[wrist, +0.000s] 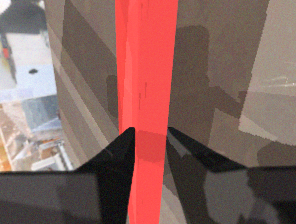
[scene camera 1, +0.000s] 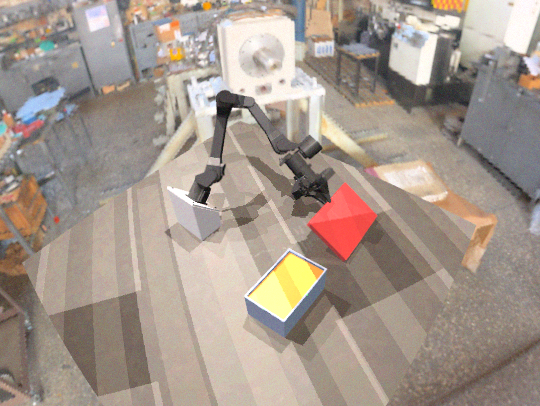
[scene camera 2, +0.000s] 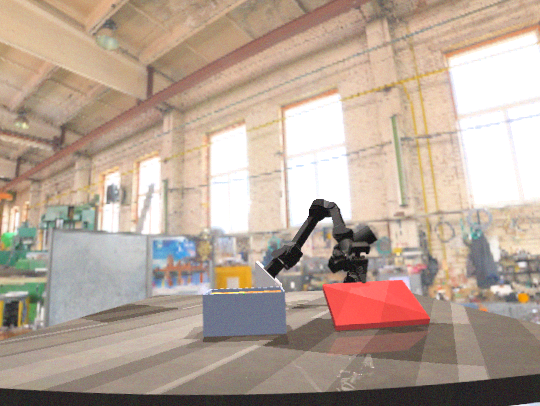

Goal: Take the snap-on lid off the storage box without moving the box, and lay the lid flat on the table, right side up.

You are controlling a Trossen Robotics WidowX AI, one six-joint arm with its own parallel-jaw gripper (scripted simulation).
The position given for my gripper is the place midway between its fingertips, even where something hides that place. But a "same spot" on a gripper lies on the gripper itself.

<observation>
My gripper shows in the wrist view (150, 133), in scene camera 1 and in scene camera 2. A red lid shows in the wrist view (144, 43), in scene camera 1 (341, 224) and in scene camera 2 (353, 306). A storage box shows in scene camera 1 and in scene camera 2; in the wrist view it is out of frame. One and the same spot on my gripper: (scene camera 1: 320, 192) is (scene camera 2: 355, 270). The same spot on the storage box: (scene camera 2: 260, 310) is (scene camera 1: 314, 291).
</observation>
